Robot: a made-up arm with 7 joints.
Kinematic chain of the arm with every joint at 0, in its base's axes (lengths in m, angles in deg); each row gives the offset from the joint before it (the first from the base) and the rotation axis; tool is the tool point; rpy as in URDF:
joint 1: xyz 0 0 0.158 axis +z
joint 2: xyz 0 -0.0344 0.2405 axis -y
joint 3: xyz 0 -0.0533 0.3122 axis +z
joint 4: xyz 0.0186 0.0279 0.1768 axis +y
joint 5: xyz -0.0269 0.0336 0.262 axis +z
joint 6: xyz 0 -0.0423 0.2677 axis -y
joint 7: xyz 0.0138 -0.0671 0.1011 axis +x
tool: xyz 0 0 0 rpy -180 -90 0
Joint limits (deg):
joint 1: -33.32..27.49
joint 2: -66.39..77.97
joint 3: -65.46..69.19
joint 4: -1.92..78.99
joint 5: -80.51..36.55
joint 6: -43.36..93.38
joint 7: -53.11..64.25
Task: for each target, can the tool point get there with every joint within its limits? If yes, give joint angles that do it. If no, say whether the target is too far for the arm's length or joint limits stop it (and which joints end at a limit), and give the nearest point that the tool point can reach.
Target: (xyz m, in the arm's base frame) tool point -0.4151 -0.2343 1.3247
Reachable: yes | joints -9.87 51.10 -21.81 62.89 -47.23 4.41 54.79
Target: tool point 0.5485 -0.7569 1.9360
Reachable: no: too far | nearest point 0.3506 -0.4796 1.3772 | short by 0.655 m
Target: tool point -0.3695 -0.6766 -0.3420
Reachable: no: joint limits stop it (at a limit: joint 1, joint 2, joint 4, joint 5, joint 6) | nearest point 0.2485 -0.7852 0.1905 | short by 0.823 m
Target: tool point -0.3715 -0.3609 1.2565
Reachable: yes | joints -3.58 49.56 -32.52 69.87 -16.10 65.37 28.55
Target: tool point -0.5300 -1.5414 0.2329
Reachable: no: too far | nearest point -0.4792 -0.8718 0.7119 | short by 0.825 m
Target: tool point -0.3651 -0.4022 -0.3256
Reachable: no: joint limits stop it (at a limit: joint 1, joint 2, joint 4, joint 5, joint 6) | nearest point 0.3076 -0.7387 0.1361 | short by 0.883 m
